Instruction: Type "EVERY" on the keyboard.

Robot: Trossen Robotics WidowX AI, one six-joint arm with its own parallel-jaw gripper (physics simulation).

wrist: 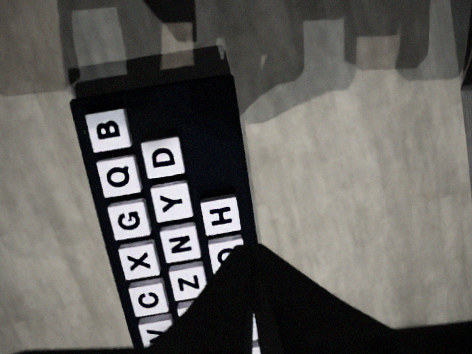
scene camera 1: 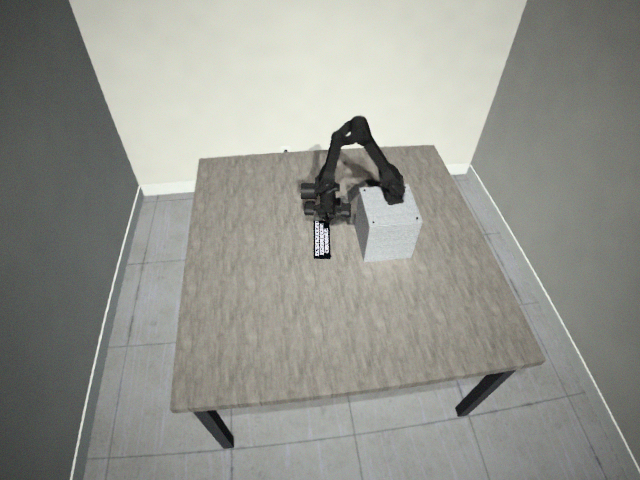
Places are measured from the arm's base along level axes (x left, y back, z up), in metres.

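Where they show: gripper, between the fingertips: (wrist: 248,257) (scene camera 1: 328,222); arm's base, origin of its link: (scene camera 1: 393,198).
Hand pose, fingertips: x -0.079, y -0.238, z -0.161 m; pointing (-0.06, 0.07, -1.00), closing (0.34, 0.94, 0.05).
Note:
Each offset is from my fingertips to the top centre of the thing. Level surfaces: height alone.
The black keyboard @[dx +0.038, dy -0.036, dz -0.045 m] (scene camera 1: 322,239) (wrist: 210,135) with white letter keys lies on the table in front of the arm. In the wrist view the Y key @[dx -0.014, dy -0.023, dz -0.045 m] (wrist: 171,201) is in the middle row, between the D key @[dx -0.033, dy -0.019, dz -0.045 m] (wrist: 163,157) and the N key @[dx +0.005, dy -0.028, dz -0.045 m] (wrist: 180,243). The H key @[dx +0.000, dy -0.006, dz -0.045 m] (wrist: 221,215) is in the right row. My gripper (wrist: 248,257) is shut and empty. Its tips hang over the keyboard's right edge, covering part of the key below H. The E, V and R keys cannot all be read; a V key @[dx +0.043, dy -0.057, dz -0.045 m] (wrist: 156,332) shows partly at the bottom.
The arm's base stands on a pale grey block (scene camera 1: 390,237), right of the keyboard. The wooden table @[dz -0.062 m] (scene camera 1: 289,330) extends around both, with a pale wall (scene camera 1: 289,67) behind it. Shadows of the arm fall across the keyboard's far end.

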